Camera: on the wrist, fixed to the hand. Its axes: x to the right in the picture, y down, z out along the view.
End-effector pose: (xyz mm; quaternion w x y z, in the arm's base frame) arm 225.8 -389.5 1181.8 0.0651 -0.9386 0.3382 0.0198
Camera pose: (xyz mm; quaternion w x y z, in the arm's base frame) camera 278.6 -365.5 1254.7 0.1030 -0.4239 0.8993 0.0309
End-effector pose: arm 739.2 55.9 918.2 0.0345 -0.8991 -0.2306 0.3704
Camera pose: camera 774.8 125.4 969.0 0.1657 0.7979 -0.4949 -0.3017
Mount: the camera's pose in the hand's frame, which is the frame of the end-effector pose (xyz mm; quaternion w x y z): 19.6 -59.9 -68.6 0.7093 0.0764 0.0031 0.7007
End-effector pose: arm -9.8 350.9 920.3 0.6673 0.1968 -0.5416 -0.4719
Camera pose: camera 26.9 288.7 861.4 0.7906 -0.1875 -0.5560 0.1748
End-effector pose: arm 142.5 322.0 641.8 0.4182 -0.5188 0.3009 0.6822
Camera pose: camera 224.5 297.2 605.1 0.1427 0.1273 -0.6304 -0.7524
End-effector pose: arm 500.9 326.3 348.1 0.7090 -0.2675 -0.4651 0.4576
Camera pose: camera 589.8 320.8 375.3 0.2041 -0.4629 -0.1053 0.8561
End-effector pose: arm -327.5 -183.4 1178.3 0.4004 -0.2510 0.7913 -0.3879
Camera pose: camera -390.0 -203.3 1244.5 0.5726 0.4082 0.7088 -0.0558
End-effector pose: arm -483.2 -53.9 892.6 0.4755 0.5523 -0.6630 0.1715
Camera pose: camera -398.1 -33.3 924.4 0.1770 -0.0370 -0.8427 0.5072
